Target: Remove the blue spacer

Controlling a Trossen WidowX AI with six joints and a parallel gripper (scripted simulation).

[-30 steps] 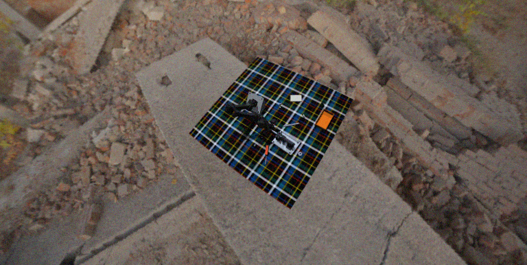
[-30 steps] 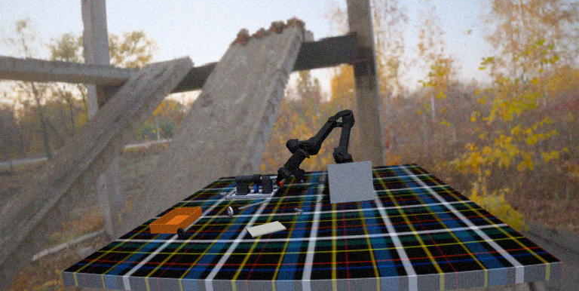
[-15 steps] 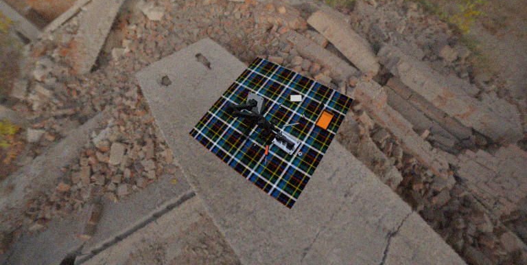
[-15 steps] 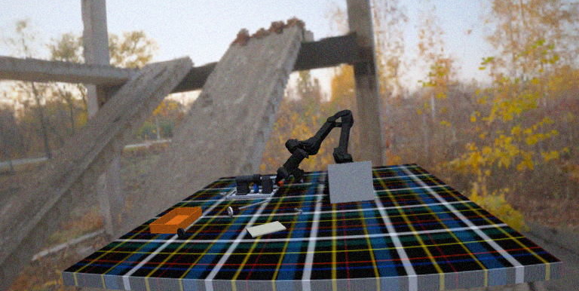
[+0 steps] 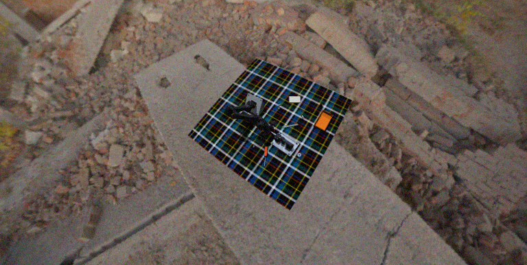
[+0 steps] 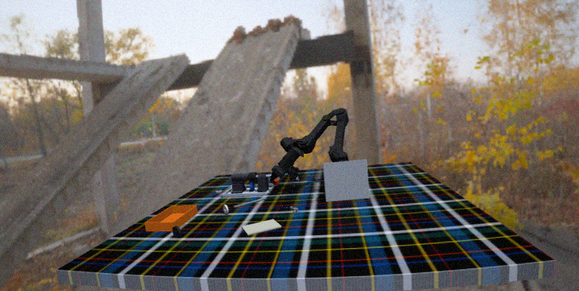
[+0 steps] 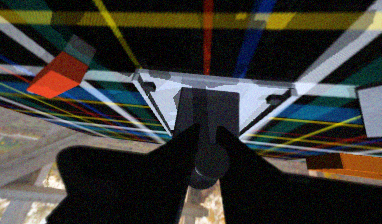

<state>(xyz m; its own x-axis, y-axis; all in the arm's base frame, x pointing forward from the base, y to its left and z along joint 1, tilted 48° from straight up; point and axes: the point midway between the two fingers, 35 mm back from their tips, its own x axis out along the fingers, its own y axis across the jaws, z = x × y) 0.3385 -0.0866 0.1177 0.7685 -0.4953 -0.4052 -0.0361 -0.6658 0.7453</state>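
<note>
Right now the shaft is 6 cm ahead of my gripper tip and 2 cm above it. Also, from my gripper tip: orange tray 32 cm ahead, 41 cm to the left, 5 cm below; pale flat pad 6 cm behind, 48 cm to the left, 5 cm below; blue spacer 10 cm ahead, 3 cm below.
</note>
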